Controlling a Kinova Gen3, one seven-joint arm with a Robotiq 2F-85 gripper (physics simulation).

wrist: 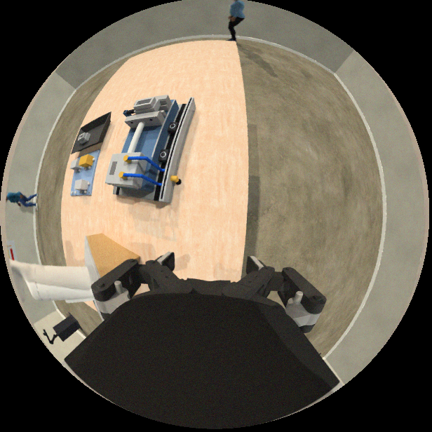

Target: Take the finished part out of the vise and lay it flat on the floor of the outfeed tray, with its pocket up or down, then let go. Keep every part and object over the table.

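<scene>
The vise (152,139) stands on the table, left of the middle of the wrist view, with a blue bed, grey jaws and a light rod. A grey block with a recess in its top (145,104) sits at the vise's far end and looks like the finished part; how the jaws touch it is too small to tell. A dark walled tray (98,133), which looks like the outfeed tray, stands left of the vise, with a small grey piece (83,138) in it. My gripper (210,262) is wide open and empty, well apart from the vise and tray.
A blue plate (82,175) with an orange block (86,160) and pale blocks lies beside the dark tray. Blue hoses (142,176) and a yellow-black knob (175,179) are at the vise's near end. A tan-topped block (111,251) stands near my left finger. The table edge (248,150) runs along the right.
</scene>
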